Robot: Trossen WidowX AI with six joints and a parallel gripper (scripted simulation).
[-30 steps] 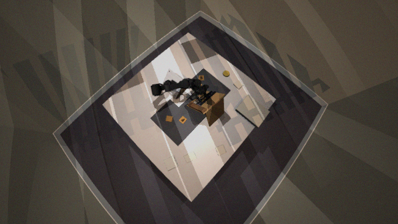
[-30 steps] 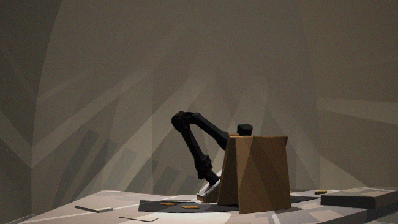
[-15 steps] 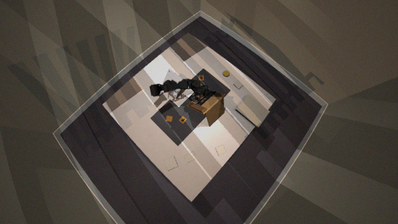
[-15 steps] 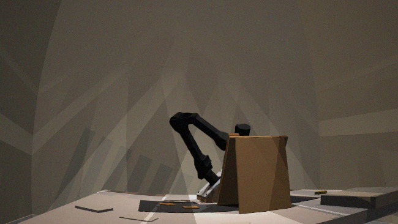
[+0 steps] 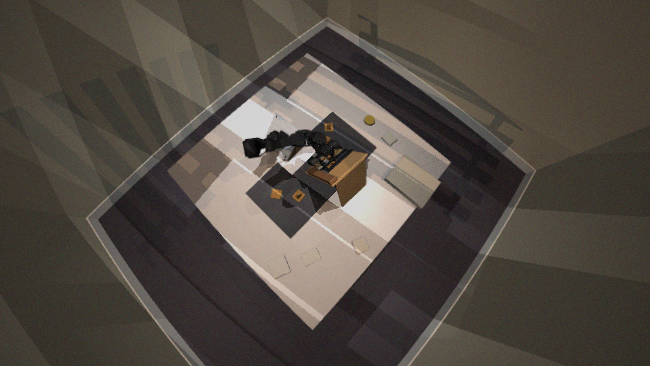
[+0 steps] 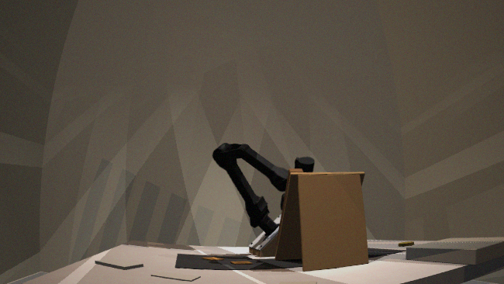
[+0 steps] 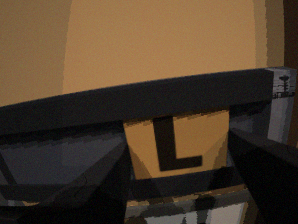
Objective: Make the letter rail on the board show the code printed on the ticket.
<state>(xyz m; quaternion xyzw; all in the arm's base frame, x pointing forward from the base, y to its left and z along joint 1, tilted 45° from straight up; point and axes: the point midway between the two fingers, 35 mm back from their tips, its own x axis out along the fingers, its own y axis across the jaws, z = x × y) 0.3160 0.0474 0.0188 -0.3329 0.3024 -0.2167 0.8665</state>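
Right now my gripper tip is 8 cm above the white ticket and 5 cm past it. Round my gripper tip: yellow object (46 cm to the left, 15 cm below, 2 cm behind); letter tile (right at my gripper tip); dark mat (16 cm below, 14 cm behind, 4 cm to the right).
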